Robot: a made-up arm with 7 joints.
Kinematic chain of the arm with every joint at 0, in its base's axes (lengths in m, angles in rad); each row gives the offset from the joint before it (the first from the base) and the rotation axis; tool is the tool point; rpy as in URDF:
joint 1: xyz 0 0 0 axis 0.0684 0.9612 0.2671
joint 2: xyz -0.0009 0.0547 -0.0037 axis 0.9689 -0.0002 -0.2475
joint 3: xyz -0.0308 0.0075 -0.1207 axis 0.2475 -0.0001 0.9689
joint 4: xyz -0.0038 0 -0.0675 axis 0.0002 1 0
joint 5: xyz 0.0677 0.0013 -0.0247 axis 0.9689 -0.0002 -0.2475
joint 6: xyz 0.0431 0 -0.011 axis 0.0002 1 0
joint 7: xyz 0.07 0 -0.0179 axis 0.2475 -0.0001 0.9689
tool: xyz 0 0 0 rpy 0 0.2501 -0.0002
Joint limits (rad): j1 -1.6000..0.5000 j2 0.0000..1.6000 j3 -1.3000..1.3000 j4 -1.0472..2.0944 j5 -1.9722..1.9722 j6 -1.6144..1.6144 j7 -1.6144..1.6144
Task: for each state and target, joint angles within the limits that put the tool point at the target. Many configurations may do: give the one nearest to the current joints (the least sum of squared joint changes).
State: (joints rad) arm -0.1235 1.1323 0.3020 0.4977 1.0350 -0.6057 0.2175
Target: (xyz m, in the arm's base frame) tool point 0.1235 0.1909 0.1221
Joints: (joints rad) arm -0.4447 1.3735 0.9992 -0.2196 0.7364 -0.7540 0.2175
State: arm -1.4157 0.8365 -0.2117 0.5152 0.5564 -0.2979 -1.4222
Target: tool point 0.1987 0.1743 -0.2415
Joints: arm -0.4192 0.8271 -0.5488 0.6119 0.6110 -0.4219 -1.4222
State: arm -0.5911 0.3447 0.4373 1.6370 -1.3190 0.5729 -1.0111
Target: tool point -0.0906 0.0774 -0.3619
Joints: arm -0.0501 0.1404 0.3931 1.7248 -1.2926 0.4245 -1.0111
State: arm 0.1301 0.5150 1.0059 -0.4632 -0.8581 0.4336 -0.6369
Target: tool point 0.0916 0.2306 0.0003
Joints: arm 0.0483 0.7152 1.1108 -0.6878 -0.8690 0.3351 -0.6369
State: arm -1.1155 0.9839 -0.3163 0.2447 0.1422 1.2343 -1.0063
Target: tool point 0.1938 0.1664 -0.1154
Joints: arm -0.4486 1.1036 -0.4997 -0.5876 0.0941 1.3729 -1.0063
